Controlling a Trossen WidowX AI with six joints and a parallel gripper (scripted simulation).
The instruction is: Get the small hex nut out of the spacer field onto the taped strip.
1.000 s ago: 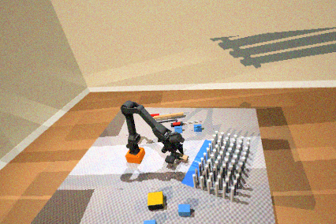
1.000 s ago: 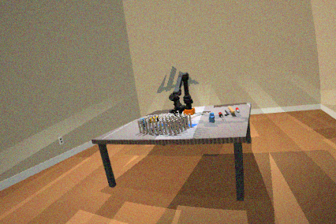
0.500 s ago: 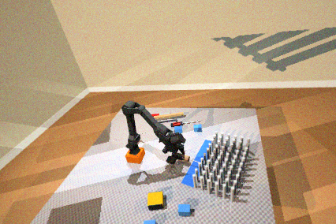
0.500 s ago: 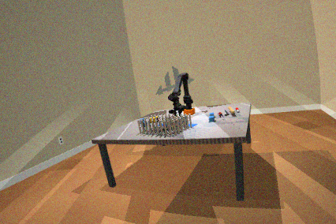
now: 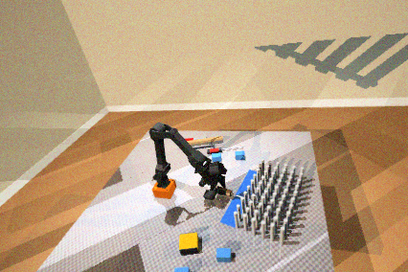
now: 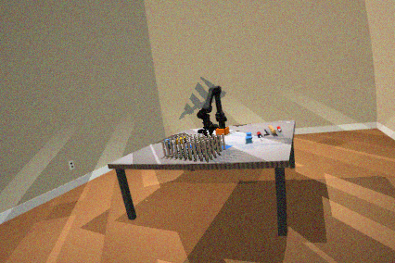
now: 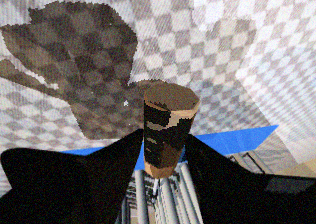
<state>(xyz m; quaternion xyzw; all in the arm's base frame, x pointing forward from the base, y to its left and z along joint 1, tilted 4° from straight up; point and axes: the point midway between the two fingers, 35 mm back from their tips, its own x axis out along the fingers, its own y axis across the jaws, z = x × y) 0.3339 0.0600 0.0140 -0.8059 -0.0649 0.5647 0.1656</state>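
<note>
Now: the blue taped strip 100 mm ahead of my gripper tip, 30 mm to the left of it and 40 mm below it. The rest, counted from my gripper tip: yellow block 40 mm behind, 330 mm to the right, 20 mm below; then wooden-handled rod 110 mm ahead, 10 mm to the right.
</note>
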